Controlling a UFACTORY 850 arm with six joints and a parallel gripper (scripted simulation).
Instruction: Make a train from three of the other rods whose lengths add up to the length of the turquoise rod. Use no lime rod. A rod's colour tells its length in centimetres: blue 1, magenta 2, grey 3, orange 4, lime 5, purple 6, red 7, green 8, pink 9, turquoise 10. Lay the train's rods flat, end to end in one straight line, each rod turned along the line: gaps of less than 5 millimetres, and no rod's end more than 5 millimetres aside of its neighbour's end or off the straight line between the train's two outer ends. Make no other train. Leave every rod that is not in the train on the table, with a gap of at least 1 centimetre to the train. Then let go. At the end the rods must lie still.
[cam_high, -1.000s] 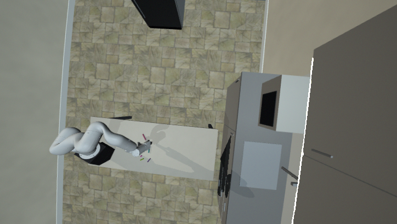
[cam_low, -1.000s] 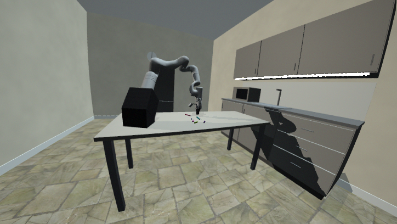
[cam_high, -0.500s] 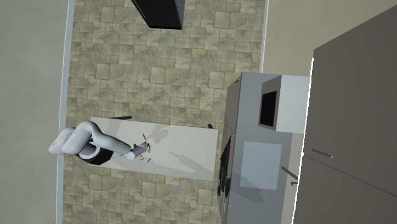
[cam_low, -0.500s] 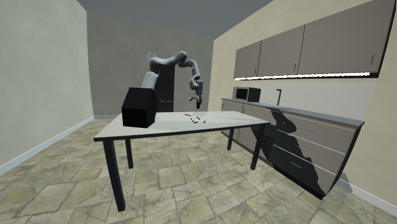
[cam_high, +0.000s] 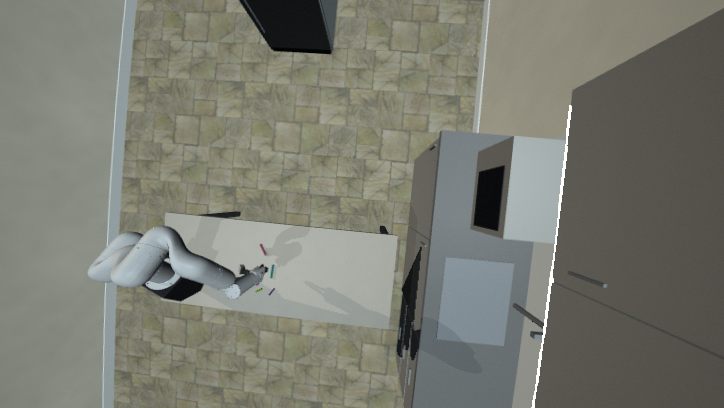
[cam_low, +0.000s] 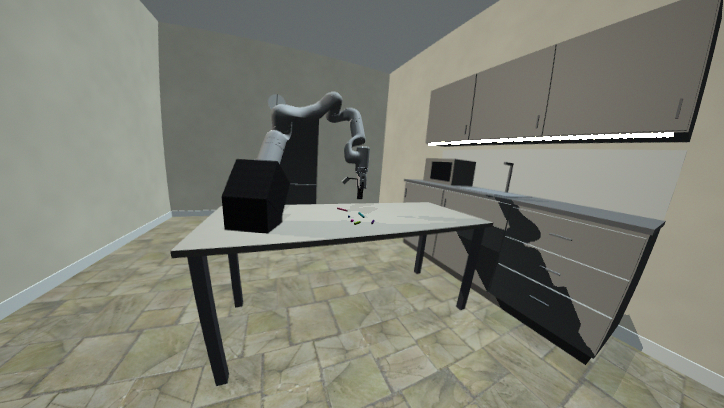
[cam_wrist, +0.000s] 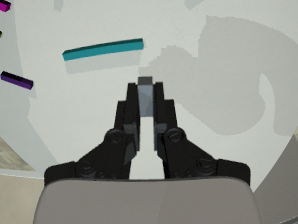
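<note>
The small blue rod lies 10 cm behind my hand, 8 cm to the right of it and 12 cm below it. From my hand the other things lie so: turquoise rod (5 cm to the right, 12 cm below); grey rod (2 cm below); pink rod (9 cm behind, 10 cm to the left, 12 cm below).
</note>
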